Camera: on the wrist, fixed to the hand. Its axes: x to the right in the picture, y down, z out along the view.
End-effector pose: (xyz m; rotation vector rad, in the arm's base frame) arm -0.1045 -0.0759 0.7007 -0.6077 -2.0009 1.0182
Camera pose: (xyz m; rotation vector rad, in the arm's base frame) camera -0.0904 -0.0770 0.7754 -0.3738 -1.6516 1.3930
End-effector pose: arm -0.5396 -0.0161 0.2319 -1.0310 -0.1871 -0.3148
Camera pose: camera -0.5383 -0.0821 0.2695 -0.5723 -0.2105 -0.2770
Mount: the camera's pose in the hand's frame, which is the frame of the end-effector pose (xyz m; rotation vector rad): 0.0236 -0.0614 -0.0381 0.4569 0.0412 -0.0008
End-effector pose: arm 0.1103 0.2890 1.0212 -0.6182 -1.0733 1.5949
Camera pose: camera 0.1641 0.3255 1.0607 -0.3389 -0.6435 1.7429
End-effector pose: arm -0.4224 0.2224 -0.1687 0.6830 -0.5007 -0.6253
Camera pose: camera -0.4047 0.1852 -0.2326 1.1253 -0.6120 -0.4987
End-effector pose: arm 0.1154 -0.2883 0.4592 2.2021 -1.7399 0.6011
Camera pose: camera 0.1736 -0.2763 0.5066 -2.3672 1.6509 -1.0913
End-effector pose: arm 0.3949 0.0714 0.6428 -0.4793 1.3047 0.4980
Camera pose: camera 0.4062 0.0014 0.6154 -0.1092 1.4066 0.1779
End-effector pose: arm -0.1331 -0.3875 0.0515 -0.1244 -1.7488 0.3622
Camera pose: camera -0.0941 -0.4323 0.0989 0.1962 -1.5843 0.7422
